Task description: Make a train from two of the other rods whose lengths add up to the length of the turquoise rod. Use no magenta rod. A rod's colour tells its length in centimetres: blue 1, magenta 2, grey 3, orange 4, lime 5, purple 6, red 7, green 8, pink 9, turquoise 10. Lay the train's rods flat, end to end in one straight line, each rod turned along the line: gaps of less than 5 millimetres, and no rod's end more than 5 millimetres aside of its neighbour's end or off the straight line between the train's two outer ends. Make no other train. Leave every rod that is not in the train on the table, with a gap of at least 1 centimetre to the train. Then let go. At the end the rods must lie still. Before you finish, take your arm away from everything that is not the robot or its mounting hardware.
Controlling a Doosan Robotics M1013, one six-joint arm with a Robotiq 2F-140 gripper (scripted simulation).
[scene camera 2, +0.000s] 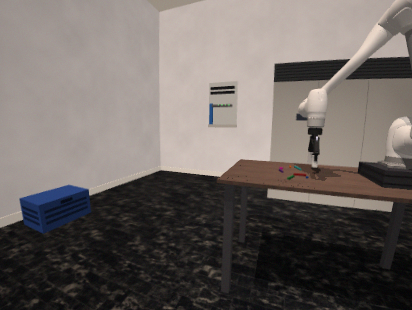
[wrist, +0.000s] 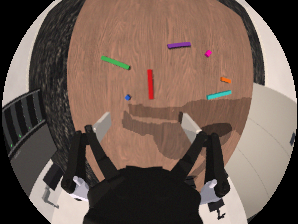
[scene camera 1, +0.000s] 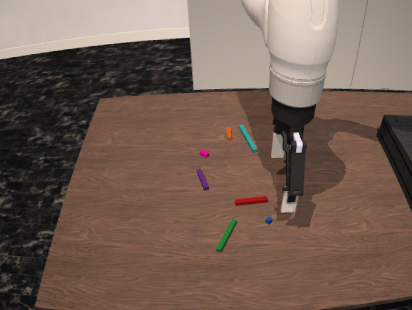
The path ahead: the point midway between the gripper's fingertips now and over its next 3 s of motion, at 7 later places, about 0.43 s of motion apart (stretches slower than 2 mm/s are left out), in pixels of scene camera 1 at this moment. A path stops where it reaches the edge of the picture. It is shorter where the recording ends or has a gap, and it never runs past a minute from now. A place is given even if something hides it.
My gripper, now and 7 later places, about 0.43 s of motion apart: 282, 181; 270, 165; 258, 143; 256, 142; 247, 142; 239, 142; 230, 114; 229, 112
